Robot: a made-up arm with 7 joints. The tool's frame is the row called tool. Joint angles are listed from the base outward.
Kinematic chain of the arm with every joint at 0, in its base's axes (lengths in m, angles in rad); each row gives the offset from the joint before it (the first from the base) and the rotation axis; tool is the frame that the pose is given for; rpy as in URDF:
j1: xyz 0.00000 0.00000 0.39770 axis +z
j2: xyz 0.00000 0.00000 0.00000 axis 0 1 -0.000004
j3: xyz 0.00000 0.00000 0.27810 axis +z
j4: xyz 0.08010 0.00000 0.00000 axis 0 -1 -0.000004
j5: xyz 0.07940 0.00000 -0.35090 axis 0 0.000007 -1
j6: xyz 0.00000 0.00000 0.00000 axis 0 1 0.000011
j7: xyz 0.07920 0.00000 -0.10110 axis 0 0.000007 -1
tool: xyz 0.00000 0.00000 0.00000 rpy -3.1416 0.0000 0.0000
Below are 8 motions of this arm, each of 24 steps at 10 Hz.
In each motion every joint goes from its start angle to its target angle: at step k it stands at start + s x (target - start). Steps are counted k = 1, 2, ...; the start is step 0. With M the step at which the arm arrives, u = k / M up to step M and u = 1 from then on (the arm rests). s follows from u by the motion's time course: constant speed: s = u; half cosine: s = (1 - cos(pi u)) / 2; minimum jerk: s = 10 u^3 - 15 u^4 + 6 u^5.
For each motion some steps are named. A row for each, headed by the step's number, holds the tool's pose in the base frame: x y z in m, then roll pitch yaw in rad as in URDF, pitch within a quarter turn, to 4 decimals.
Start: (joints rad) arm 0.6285 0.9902 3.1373 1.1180 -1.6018 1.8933 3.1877
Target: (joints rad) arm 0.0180 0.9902 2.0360 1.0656 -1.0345 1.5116 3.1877
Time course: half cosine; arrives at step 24
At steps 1, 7, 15, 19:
1: -0.1601 0.0387 0.8892 -1.7429 0.5586 0.2370
7: -0.1967 0.1388 0.8496 -1.9867 0.4636 0.0032
15: -0.1338 0.3805 0.6900 -2.5964 0.2524 -0.5557
19: -0.0541 0.4434 0.6085 -2.8397 0.1718 -0.7932

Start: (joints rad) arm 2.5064 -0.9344 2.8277 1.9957 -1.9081 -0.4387 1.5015
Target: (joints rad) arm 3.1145 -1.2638 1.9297 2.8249 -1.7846 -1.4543 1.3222
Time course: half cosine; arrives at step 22
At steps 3, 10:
3: 0.5138 -0.4096 0.3323 2.6431 -0.7726 0.2027
10: 0.5583 -0.3267 0.3901 2.5393 -0.5915 0.7542

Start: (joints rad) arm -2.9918 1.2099 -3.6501 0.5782 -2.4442 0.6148 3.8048
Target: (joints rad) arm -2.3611 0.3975 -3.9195 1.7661 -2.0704 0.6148 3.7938
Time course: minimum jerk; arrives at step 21
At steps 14, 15, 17, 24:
14: 0.3675 -0.1828 0.9034 -1.0525 0.6551 -2.0363
15: 0.3764 -0.1710 0.9204 -1.0190 0.6649 -2.0076
17: 0.3870 -0.1495 0.9449 -0.9637 0.6757 -1.9576
24: 0.3913 -0.1356 0.9581 -0.9304 0.6797 -1.9262

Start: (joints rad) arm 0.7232 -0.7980 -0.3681 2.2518 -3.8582 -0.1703 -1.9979
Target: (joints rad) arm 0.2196 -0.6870 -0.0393 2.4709 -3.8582 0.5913 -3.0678
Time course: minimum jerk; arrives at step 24
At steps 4, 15, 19, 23, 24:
4: 0.0194 -0.2481 1.0548 -0.4070 -0.0737 -2.2638
15: -0.1377 -0.1259 1.1308 0.0645 0.3103 3.0541
19: -0.1758 -0.0765 1.1396 0.0424 0.5226 2.7749
23: -0.1861 -0.0610 1.1409 0.0143 0.5868 2.6841
24: -0.1862 -0.0608 1.1409 0.0140 0.5874 2.6831

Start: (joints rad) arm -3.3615 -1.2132 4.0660 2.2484 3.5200 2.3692 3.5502
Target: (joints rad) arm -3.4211 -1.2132 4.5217 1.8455 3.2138 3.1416 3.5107
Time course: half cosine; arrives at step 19
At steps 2, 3, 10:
2: 0.6726 0.0007 0.4654 -1.1506 0.4482 3.0190
3: 0.6695 0.0054 0.4660 -1.1545 0.4555 3.0087
10: 0.6138 0.0719 0.4859 -1.2565 0.5784 2.8394

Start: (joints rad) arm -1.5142 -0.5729 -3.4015 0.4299 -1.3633 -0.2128 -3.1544
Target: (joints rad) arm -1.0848 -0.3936 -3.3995 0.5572 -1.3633 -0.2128 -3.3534
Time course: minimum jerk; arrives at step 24
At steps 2, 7, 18, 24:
2: -0.0187 0.2659 0.1384 3.0489 0.0507 -0.3760
7: -0.0357 0.2791 0.1466 3.0930 0.0672 -0.2782
18: -0.1447 0.3202 0.1996 -2.9552 0.1060 0.2225
24: -0.1621 0.3218 0.2084 -2.9216 0.1053 0.2920

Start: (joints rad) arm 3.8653 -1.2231 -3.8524 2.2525 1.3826 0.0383 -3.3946
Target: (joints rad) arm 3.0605 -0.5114 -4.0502 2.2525 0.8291 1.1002 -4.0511
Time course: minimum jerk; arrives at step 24
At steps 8, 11, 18, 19, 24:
8: 0.7409 0.1086 0.4882 2.6000 1.0864 2.6887
11: 0.7363 -0.0220 0.5800 2.9741 1.1003 3.0235
18: 0.5796 -0.2994 0.7547 -2.7420 0.8670 -2.8599
19: 0.5583 -0.3181 0.7666 -2.7226 0.8400 -2.8570
24: 0.5206 -0.3468 0.7854 -2.6971 0.7949 -2.8592

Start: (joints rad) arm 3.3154 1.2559 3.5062 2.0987 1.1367 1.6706 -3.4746
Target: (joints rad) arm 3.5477 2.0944 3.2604 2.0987 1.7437 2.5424 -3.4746
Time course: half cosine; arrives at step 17
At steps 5, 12, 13, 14, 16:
5: -0.4990 0.1270 0.8192 -2.1328 0.6701 -0.5297
12: -0.6176 -0.0406 0.4962 -2.1929 0.0296 -0.4361
13: -0.6167 -0.0589 0.4567 -2.1866 -0.0510 -0.4351
14: -0.6137 -0.0733 0.4245 -2.1786 -0.1175 -0.4369
16: -0.6075 -0.0898 0.3863 -2.1653 -0.1974 -0.4424

